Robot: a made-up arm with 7 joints. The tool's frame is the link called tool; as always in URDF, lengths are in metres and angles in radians.
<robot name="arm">
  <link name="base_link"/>
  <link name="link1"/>
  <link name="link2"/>
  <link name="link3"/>
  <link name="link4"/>
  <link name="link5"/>
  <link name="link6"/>
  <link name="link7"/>
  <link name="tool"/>
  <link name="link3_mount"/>
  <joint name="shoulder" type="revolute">
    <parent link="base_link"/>
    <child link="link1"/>
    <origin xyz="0 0 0.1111" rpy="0 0 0"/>
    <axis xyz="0 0 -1"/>
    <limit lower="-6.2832" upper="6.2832"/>
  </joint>
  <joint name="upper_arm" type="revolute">
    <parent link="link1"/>
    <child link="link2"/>
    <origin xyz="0 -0.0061 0.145" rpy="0 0 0"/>
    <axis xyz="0 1 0"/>
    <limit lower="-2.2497" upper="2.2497"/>
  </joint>
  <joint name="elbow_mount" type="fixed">
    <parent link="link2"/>
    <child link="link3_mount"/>
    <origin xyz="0 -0.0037 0.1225" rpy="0 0 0"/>
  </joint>
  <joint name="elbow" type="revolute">
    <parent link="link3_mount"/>
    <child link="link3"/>
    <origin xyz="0 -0.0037 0.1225" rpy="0 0 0"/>
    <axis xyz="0 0 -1"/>
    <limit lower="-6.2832" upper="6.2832"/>
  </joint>
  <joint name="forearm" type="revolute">
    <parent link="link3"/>
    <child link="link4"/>
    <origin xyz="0 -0.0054 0.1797" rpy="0 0 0"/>
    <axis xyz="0 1 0"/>
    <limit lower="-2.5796" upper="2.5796"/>
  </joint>
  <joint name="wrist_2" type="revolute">
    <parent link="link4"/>
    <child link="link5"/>
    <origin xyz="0 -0.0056 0.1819" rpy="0 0 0"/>
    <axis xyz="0 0 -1"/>
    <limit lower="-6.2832" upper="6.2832"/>
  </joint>
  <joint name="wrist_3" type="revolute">
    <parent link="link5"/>
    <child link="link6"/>
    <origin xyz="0 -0.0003 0.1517" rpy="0 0 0"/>
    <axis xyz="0 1 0"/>
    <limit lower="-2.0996" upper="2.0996"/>
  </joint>
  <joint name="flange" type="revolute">
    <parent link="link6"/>
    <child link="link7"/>
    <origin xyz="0 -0.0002 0.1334" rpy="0 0 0"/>
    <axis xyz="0 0 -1"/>
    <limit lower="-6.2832" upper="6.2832"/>
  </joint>
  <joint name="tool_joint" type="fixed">
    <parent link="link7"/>
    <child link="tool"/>
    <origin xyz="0 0 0" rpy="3.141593 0 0"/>
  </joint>
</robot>
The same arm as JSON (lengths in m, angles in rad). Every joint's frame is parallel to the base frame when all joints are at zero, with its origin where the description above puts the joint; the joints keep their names.
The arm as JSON. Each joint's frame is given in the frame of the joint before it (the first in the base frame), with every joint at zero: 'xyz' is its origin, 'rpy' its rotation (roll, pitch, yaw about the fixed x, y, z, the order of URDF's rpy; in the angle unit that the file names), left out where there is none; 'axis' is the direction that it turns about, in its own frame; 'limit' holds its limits. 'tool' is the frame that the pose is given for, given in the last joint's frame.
{
  "units": {
    "length": "m",
    "angle": "rad"
  },
  "joints": [
    {
      "name": "shoulder",
      "type": "revolute",
      "origin": {
        "xyz": [
          0.0,
          0.0,
          0.1111
        ]
      },
      "axis": [
        0.0,
        0.0,
        -1.0
      ],
      "limit": {
        "lower": -6.2832,
        "upper": 6.2832
      }
    },
    {
      "name": "upper_arm",
      "type": "revolute",
      "origin": {
        "xyz": [
          0.0,
          -0.0061,
          0.145
        ]
      },
      "axis": [
        0.0,
        1.0,
        0.0
      ],
      "limit": {
        "lower": -2.2497,
        "upper": 2.2497
      }
    },
    {
      "name": "elbow",
      "type": "revolute",
      "origin": {
        "xyz": [
          0.0,
          -0.0074,
          0.245
        ]
      },
      "axis": [
        0.0,
        0.0,
        -1.0
      ],
      "limit": {
        "lower": -6.2832,
        "upper": 6.2832
      }
    },
    {
      "name": "forearm",
      "type": "revolute",
      "origin": {
        "xyz": [
          0.0,
          -0.0054,
          0.1797
        ]
      },
      "axis": [
        0.0,
        1.0,
        0.0
      ],
      "limit": {
        "lower": -2.5796,
        "upper": 2.5796
      }
    },
    {
      "name": "wrist_2",
      "type": "revolute",
      "origin": {
        "xyz": [
          0.0,
          -0.0056,
          0.1819
        ]
      },
      "axis": [
        0.0,
        0.0,
        -1.0
      ],
      "limit": {
        "lower": -6.2832,
        "upper": 6.2832
      }
    },
    {
      "name": "wrist_3",
      "type": "revolute",
      "origin": {
        "xyz": [
          0.0,
          -0.0003,
          0.1517
        ]
      },
      "axis": [
        0.0,
        1.0,
        0.0
      ],
      "limit": {
        "lower": -2.0996,
        "upper": 2.0996
      }
    },
    {
      "name": "flange",
      "type": "revolute",
      "origin": {
        "xyz": [
          0.0,
          -0.0002,
          0.1334
        ]
      },
      "axis": [
        0.0,
        0.0,
        -1.0
      ],
      "limit": {
        "lower": -6.2832,
        "upper": 6.2832
      }
    }
  ],
  "tool": {
    "origin": {
      "xyz": [
        0.0,
        0.0,
        0.0
      ],
      "rpy": [
        -3.1416,
        0.0,
        0.0
      ]
    }
  }
}

